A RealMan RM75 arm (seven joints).
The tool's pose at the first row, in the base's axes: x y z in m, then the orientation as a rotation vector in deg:
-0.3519, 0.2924, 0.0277, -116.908, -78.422, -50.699
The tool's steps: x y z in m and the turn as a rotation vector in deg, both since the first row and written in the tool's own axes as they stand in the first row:
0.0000, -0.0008, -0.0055, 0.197, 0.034, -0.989
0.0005, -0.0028, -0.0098, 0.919, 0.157, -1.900
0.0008, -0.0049, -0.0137, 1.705, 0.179, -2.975
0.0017, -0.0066, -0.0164, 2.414, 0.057, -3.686
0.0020, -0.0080, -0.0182, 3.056, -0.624, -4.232
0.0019, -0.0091, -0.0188, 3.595, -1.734, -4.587
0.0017, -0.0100, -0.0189, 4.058, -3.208, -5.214
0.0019, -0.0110, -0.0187, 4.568, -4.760, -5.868
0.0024, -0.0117, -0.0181, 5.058, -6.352, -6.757
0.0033, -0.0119, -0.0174, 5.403, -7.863, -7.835
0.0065, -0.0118, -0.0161, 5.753, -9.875, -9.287
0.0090, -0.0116, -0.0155, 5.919, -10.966, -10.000
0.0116, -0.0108, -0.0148, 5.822, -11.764, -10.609
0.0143, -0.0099, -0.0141, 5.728, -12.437, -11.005
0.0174, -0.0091, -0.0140, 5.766, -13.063, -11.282
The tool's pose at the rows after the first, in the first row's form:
-0.3539, 0.2887, 0.0313, -116.224, -79.560, -50.984
-0.3566, 0.2866, 0.0346, -115.118, -80.645, -50.862
-0.3594, 0.2846, 0.0375, -113.938, -81.969, -50.658
-0.3613, 0.2838, 0.0401, -113.105, -82.941, -50.235
-0.3630, 0.2832, 0.0415, -112.794, -84.013, -49.292
-0.3642, 0.2831, 0.0419, -112.952, -85.082, -47.963
-0.3651, 0.2832, 0.0419, -113.250, -86.635, -46.464
-0.3659, 0.2838, 0.0420, -113.529, -88.258, -44.847
-0.3663, 0.2848, 0.0420, -113.693, -90.156, -43.284
-0.3661, 0.2859, 0.0423, -113.783, -92.201, -41.976
-0.3648, 0.2887, 0.0438, -113.940, -94.928, -40.301
-0.3638, 0.2905, 0.0453, -114.069, -96.318, -39.370
-0.3622, 0.2923, 0.0468, -114.279, -97.415, -38.901
-0.3604, 0.2941, 0.0483, -114.533, -98.207, -38.467
-0.3588, 0.2957, 0.0506, -114.721, -98.851, -37.918

